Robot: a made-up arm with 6 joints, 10 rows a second.
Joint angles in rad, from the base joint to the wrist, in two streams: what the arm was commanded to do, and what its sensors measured. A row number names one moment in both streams.
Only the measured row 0 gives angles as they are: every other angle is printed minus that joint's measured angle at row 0.
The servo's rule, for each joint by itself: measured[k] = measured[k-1] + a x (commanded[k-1-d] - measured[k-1]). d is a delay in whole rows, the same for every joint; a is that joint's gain. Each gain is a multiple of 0.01, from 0.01 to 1. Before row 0 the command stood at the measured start. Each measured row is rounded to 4 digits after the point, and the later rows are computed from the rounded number. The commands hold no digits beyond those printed.
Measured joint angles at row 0:
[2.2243, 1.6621, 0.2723, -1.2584, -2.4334, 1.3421]
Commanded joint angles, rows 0 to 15:
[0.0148, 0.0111, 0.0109, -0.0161, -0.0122, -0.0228]
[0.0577, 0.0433, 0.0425, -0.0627, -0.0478, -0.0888]
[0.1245, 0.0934, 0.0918, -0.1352, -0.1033, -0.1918]
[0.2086, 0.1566, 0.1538, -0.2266, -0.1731, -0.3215]
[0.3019, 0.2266, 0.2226, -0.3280, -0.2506, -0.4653]
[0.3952, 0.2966, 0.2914, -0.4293, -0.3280, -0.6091]
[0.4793, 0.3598, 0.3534, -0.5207, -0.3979, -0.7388]
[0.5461, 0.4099, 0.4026, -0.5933, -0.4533, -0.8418]
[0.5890, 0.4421, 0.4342, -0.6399, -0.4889, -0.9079]
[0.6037, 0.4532, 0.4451, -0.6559, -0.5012, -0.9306]
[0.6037, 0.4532, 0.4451, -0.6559, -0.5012, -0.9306]
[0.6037, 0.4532, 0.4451, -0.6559, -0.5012, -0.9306]
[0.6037, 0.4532, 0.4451, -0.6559, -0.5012, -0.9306]
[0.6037, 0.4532, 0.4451, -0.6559, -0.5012, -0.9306]
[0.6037, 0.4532, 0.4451, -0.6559, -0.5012, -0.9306]
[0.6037, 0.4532, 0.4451, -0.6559, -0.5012, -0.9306]
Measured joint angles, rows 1 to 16:
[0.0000, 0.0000, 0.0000, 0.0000, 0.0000, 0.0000]
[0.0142, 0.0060, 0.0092, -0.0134, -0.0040, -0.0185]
[0.0560, 0.0261, 0.0372, -0.0543, -0.0185, -0.0754]
[0.1218, 0.0624, 0.0831, -0.1214, -0.0465, -0.1697]
[0.2051, 0.1133, 0.1425, -0.2087, -0.0883, -0.2927]
[0.2980, 0.1745, 0.2098, -0.3077, -0.1419, -0.4325]
[0.3913, 0.2404, 0.2783, -0.4086, -0.2033, -0.5755]
[0.4758, 0.3049, 0.3414, -0.5016, -0.2675, -0.7078]
[0.5433, 0.3616, 0.3928, -0.5777, -0.3288, -0.8163]
[0.5872, 0.4051, 0.4276, -0.6293, -0.3816, -0.8905]
[0.6030, 0.4311, 0.4423, -0.6514, -0.4211, -0.9230]
[0.6037, 0.4430, 0.4447, -0.6551, -0.4475, -0.9292]
[0.6037, 0.4485, 0.4450, -0.6558, -0.4652, -0.9303]
[0.6037, 0.4510, 0.4451, -0.6559, -0.4771, -0.9305]
[0.6037, 0.4522, 0.4451, -0.6559, -0.4851, -0.9306]
[0.6037, 0.4527, 0.4451, -0.6559, -0.4904, -0.9306]
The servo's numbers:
d 1
a 0.96 0.54 0.84 0.83 0.33 0.81

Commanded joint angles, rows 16 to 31:
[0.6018, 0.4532, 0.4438, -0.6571, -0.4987, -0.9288]
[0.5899, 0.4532, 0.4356, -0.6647, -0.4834, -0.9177]
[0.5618, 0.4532, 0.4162, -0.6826, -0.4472, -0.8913]
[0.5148, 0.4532, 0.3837, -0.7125, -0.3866, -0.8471]
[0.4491, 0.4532, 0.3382, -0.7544, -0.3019, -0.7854]
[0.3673, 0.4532, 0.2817, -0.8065, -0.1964, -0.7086]
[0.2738, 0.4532, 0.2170, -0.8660, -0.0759, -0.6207]
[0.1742, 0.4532, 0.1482, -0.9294, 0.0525, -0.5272]
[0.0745, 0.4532, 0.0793, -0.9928, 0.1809, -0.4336]
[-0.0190, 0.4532, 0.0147, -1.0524, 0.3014, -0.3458]
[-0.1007, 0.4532, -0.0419, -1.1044, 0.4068, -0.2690]
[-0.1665, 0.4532, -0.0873, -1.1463, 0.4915, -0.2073]
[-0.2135, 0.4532, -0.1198, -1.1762, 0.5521, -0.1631]
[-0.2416, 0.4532, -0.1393, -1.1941, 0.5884, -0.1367]
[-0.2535, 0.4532, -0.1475, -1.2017, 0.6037, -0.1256]
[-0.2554, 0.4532, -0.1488, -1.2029, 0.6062, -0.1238]
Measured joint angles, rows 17 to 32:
[0.6037, 0.4530, 0.4451, -0.6559, -0.4940, -0.9306]
[0.6019, 0.4531, 0.4440, -0.6569, -0.4956, -0.9291]
[0.5904, 0.4532, 0.4369, -0.6634, -0.4916, -0.9199]
[0.5629, 0.4532, 0.4195, -0.6793, -0.4769, -0.8967]
[0.5167, 0.4532, 0.3894, -0.7069, -0.4471, -0.8565]
[0.4518, 0.4532, 0.3464, -0.7463, -0.3992, -0.7989]
[0.3707, 0.4532, 0.2921, -0.7963, -0.3323, -0.7258]
[0.2777, 0.4532, 0.2290, -0.8542, -0.2477, -0.6407]
[0.1783, 0.4532, 0.1611, -0.9166, -0.1486, -0.5488]
[0.0787, 0.4532, 0.0924, -0.9798, -0.0399, -0.4555]
[-0.0151, 0.4532, 0.0271, -1.0401, 0.0727, -0.3666]
[-0.0973, 0.4532, -0.0309, -1.0935, 0.1830, -0.2875]
[-0.1637, 0.4532, -0.0783, -1.1373, 0.2848, -0.2225]
[-0.2115, 0.4532, -0.1132, -1.1696, 0.3730, -0.1744]
[-0.2404, 0.4532, -0.1351, -1.1899, 0.4441, -0.1439]
[-0.2530, 0.4532, -0.1455, -1.1997, 0.4968, -0.1291]

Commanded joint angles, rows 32 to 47:
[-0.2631, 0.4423, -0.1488, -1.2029, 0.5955, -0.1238]
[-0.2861, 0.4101, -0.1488, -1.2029, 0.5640, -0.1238]
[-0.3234, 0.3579, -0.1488, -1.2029, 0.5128, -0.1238]
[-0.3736, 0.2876, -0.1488, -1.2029, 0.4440, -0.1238]
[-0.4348, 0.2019, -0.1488, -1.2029, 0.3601, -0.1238]
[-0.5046, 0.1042, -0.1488, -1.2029, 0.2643, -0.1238]
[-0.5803, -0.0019, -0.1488, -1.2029, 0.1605, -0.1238]
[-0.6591, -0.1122, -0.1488, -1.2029, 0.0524, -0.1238]
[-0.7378, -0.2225, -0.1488, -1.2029, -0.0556, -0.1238]
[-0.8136, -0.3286, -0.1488, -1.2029, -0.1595, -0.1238]
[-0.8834, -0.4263, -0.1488, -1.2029, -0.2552, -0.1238]
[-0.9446, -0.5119, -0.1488, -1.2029, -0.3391, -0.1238]
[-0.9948, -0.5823, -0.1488, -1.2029, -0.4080, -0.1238]
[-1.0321, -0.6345, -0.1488, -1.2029, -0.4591, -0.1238]
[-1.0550, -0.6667, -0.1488, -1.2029, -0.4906, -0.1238]
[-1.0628, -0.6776, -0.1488, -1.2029, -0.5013, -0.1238]
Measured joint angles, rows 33 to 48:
[-0.2553, 0.4532, -0.1483, -1.2024, 0.5329, -0.1248]
[-0.2628, 0.4473, -0.1487, -1.2028, 0.5536, -0.1240]
[-0.2852, 0.4272, -0.1488, -1.2029, 0.5570, -0.1238]
[-0.3219, 0.3898, -0.1488, -1.2029, 0.5424, -0.1238]
[-0.3715, 0.3346, -0.1488, -1.2029, 0.5099, -0.1238]
[-0.4323, 0.2629, -0.1488, -1.2029, 0.4605, -0.1238]
[-0.5017, 0.1772, -0.1488, -1.2029, 0.3958, -0.1238]
[-0.5772, 0.0805, -0.1488, -1.2029, 0.3182, -0.1238]
[-0.6558, -0.0236, -0.1488, -1.2029, 0.2305, -0.1238]
[-0.7345, -0.1310, -0.1488, -1.2029, 0.1361, -0.1238]
[-0.8104, -0.2377, -0.1488, -1.2029, 0.0386, -0.1238]
[-0.8805, -0.3395, -0.1488, -1.2029, -0.0584, -0.1238]
[-0.9420, -0.4326, -0.1488, -1.2029, -0.1510, -0.1238]
[-0.9927, -0.5134, -0.1488, -1.2029, -0.2358, -0.1238]
[-1.0305, -0.5788, -0.1488, -1.2029, -0.3095, -0.1238]
[-1.0540, -0.6263, -0.1488, -1.2029, -0.3693, -0.1238]

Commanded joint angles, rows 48 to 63:
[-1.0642, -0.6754, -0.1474, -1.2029, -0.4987, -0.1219]
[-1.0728, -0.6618, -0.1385, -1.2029, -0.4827, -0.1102]
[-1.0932, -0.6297, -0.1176, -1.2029, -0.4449, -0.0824]
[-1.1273, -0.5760, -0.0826, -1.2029, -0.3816, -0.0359]
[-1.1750, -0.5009, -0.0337, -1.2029, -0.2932, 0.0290]
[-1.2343, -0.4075, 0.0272, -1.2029, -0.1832, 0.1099]
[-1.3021, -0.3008, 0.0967, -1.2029, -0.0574, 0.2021]
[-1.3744, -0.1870, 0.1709, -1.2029, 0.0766, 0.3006]
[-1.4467, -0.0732, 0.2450, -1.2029, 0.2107, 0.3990]
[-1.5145, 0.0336, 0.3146, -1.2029, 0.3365, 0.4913]
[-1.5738, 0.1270, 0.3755, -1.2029, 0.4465, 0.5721]
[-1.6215, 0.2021, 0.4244, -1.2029, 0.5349, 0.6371]
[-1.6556, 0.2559, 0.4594, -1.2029, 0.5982, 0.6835]
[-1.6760, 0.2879, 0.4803, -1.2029, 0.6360, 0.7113]
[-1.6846, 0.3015, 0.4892, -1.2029, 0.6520, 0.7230]
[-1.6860, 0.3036, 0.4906, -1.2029, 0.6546, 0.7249]
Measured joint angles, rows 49 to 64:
[-1.0624, -0.6540, -0.1488, -1.2029, -0.4129, -0.1238]
[-1.0641, -0.6656, -0.1476, -1.2029, -0.4412, -0.1223]
[-1.0725, -0.6635, -0.1400, -1.2029, -0.4549, -0.1125]
[-1.0924, -0.6452, -0.1212, -1.2029, -0.4516, -0.0881]
[-1.1259, -0.6078, -0.0888, -1.2029, -0.4285, -0.0458]
[-1.1730, -0.5501, -0.0425, -1.2029, -0.3839, 0.0148]
[-1.2318, -0.4731, 0.0160, -1.2029, -0.3177, 0.0918]
[-1.2993, -0.3801, 0.0838, -1.2029, -0.2318, 0.1811]
[-1.3714, -0.2758, 0.1570, -1.2029, -0.1300, 0.2779]
[-1.4437, -0.1664, 0.2309, -1.2029, -0.0176, 0.3760]
[-1.5117, -0.0584, 0.3012, -1.2029, 0.0993, 0.4694]
[-1.5713, 0.0417, 0.3636, -1.2029, 0.2139, 0.5526]
[-1.6195, 0.1283, 0.4147, -1.2029, 0.3198, 0.6210]
[-1.6542, 0.1972, 0.4522, -1.2029, 0.4117, 0.6716]
[-1.6751, 0.2462, 0.4758, -1.2029, 0.4857, 0.7038]
[-1.6842, 0.2761, 0.4871, -1.2029, 0.5406, 0.7194]

